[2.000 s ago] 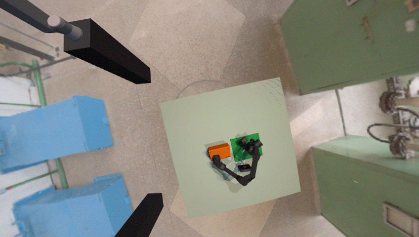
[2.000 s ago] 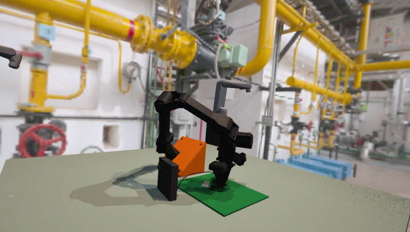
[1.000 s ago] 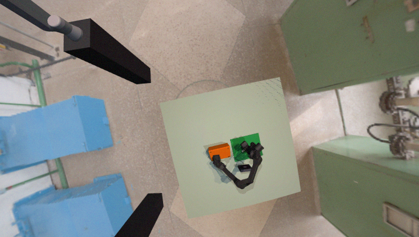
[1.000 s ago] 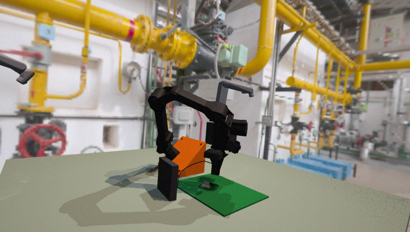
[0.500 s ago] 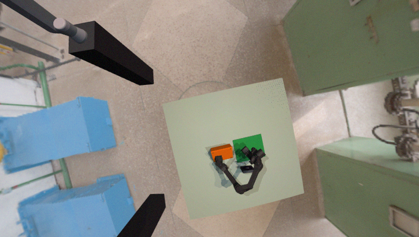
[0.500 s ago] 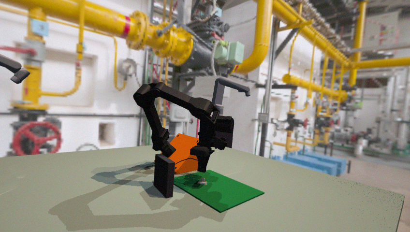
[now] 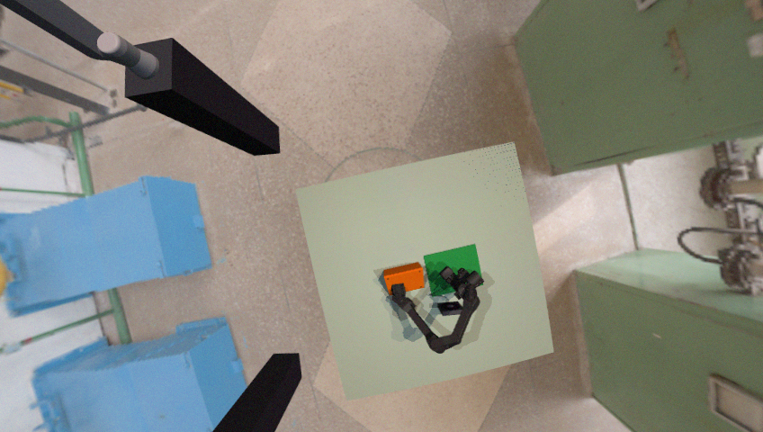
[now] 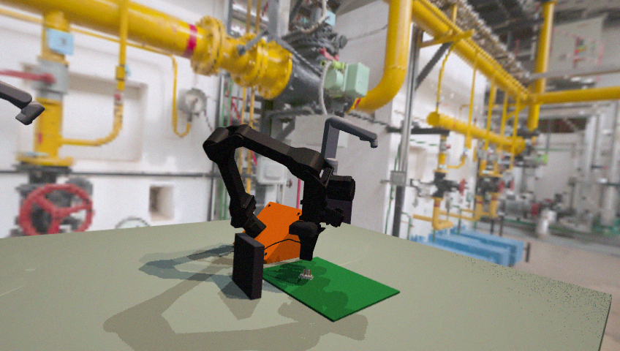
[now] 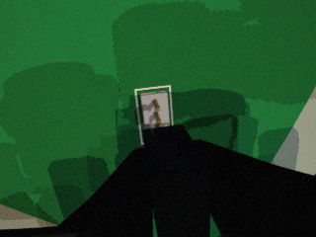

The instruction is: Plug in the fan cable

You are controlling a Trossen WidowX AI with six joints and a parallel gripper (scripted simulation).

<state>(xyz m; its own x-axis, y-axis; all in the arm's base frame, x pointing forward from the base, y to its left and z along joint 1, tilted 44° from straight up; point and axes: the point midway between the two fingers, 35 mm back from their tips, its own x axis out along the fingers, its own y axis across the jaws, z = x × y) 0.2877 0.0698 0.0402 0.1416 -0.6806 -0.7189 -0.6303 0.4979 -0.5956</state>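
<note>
The four-pin fan header is 6 cm below my gripper tip. Also, from my gripper tip: dark fan plug (1 cm to the right, 1 cm behind, 1 cm above); black fan (16 cm to the right, 1 cm behind); green board (8 cm below, 4 cm ahead, 3 cm to the left).
</note>
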